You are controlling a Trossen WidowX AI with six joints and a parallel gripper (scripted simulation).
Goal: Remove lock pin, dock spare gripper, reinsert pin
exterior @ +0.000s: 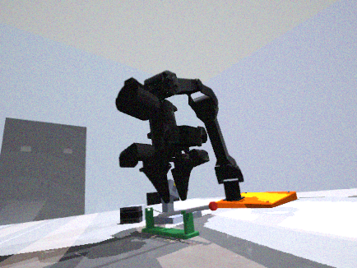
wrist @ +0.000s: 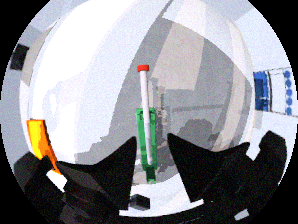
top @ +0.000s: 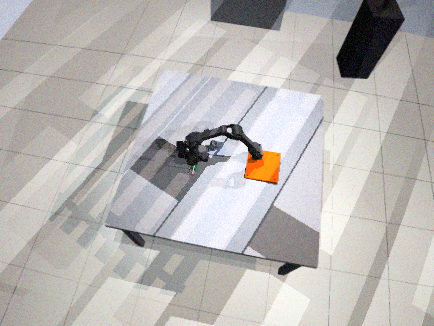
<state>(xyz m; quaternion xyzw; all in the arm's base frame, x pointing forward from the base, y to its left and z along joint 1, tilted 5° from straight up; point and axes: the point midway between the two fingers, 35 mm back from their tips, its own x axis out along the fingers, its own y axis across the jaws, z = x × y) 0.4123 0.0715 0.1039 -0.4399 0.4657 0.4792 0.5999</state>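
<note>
Right now the green rack is 40 mm to the right of my gripper tip, 30 mm below it and 10 mm behind it. The rest, counted from my gripper tip: spare gripper: 270 mm to the right, 120 mm behind, 40 mm below; grey mount: 140 mm behind, 120 mm to the right, 10 mm below.
</note>
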